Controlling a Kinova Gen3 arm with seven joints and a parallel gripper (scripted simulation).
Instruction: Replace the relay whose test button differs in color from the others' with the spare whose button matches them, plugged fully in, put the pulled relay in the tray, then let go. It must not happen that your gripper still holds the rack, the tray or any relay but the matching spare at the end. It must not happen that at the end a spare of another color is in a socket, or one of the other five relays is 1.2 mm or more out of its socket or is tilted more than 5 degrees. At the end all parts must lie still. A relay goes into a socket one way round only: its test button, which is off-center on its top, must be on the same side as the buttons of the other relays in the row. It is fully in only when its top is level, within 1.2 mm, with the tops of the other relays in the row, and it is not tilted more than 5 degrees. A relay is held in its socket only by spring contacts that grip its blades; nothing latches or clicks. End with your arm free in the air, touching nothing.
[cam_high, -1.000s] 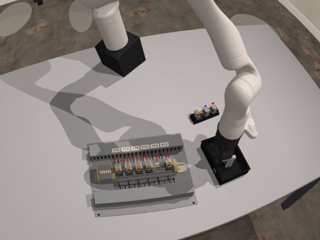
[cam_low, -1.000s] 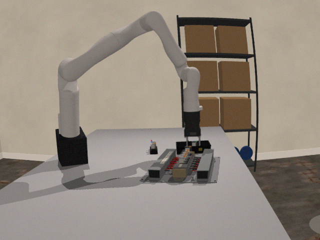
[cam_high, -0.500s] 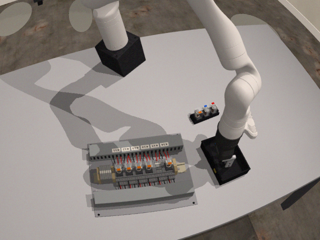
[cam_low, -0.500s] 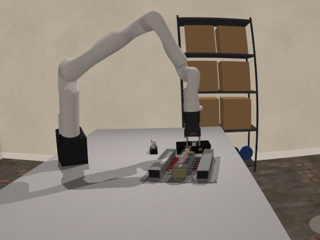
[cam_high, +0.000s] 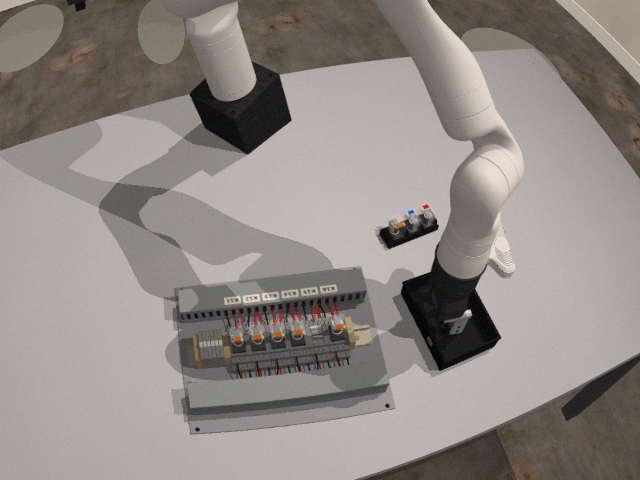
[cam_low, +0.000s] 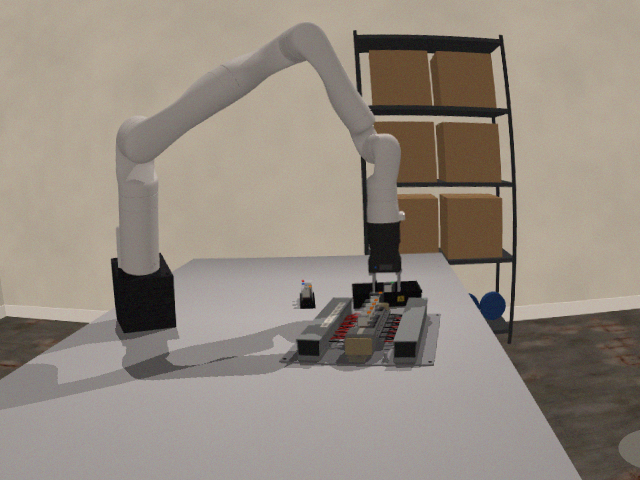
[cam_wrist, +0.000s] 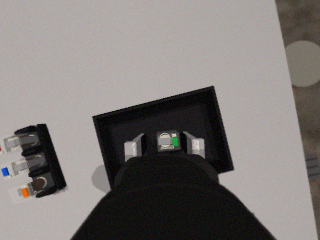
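Right now the green-button relay is 10 mm below my hand. Round my hand: spare holder 190 mm behind, 30 mm to the right, 20 mm below; blue-button relay 190 mm behind, 30 mm to the right; black tray 20 mm below.
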